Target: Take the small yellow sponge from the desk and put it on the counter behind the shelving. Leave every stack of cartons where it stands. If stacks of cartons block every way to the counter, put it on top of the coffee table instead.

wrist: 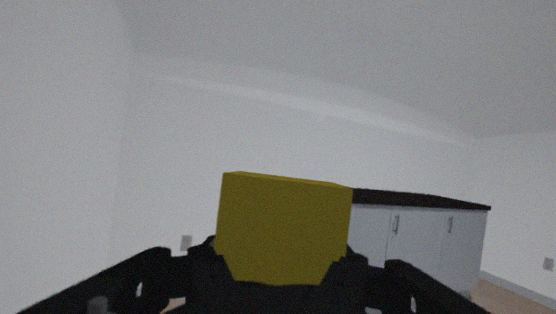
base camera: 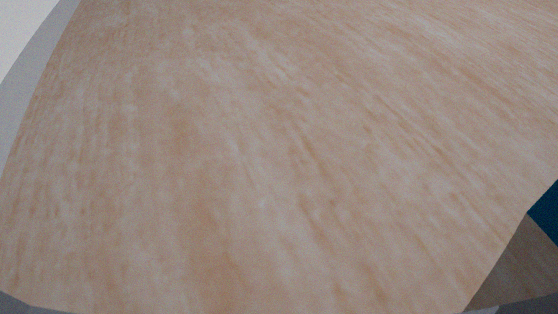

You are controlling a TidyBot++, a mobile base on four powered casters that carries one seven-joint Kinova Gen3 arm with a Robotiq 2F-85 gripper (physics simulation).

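Places are measured from the arm's base along level axes (x back, y right, z up), in centimetres.
Pixels of known places: gripper, between the fingertips: [wrist: 277, 245].
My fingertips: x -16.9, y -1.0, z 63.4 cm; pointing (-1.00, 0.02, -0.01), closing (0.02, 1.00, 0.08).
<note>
Behind a point stands the place of what it marks.
The yellow sponge [wrist: 282, 227] {x -12.5, y -1.0, z 65.9 cm} is held upright between the fingertips in the wrist view. My gripper [wrist: 277, 245] {x -16.9, y -1.0, z 63.4 cm} is shut on it, with a black finger at each side of its lower part. The counter [wrist: 417, 235] {x -179.0, y 109.4, z 25.6 cm}, with white doors and a dark top, stands beyond and to the right of the sponge. The sponge hides the counter's left end. The desk and the coffee table do not show in either view. No stack of cartons shows in either view.
Wooden floor [base camera: 280, 150] {x -44.0, y -0.8, z -39.6 cm} spreads before the base. A white wall with a grey baseboard [base camera: 30, 95] {x -66.1, y -65.6, z -39.1 cm} runs along the left. A dark blue surface [base camera: 547, 212] {x -27.8, y 37.6, z -36.8 cm} shows at the right edge, with a shadow below it. Walls meet behind the counter; a wall socket [wrist: 548, 264] {x -224.6, y 275.0, z 0.1 cm} is at the right.
</note>
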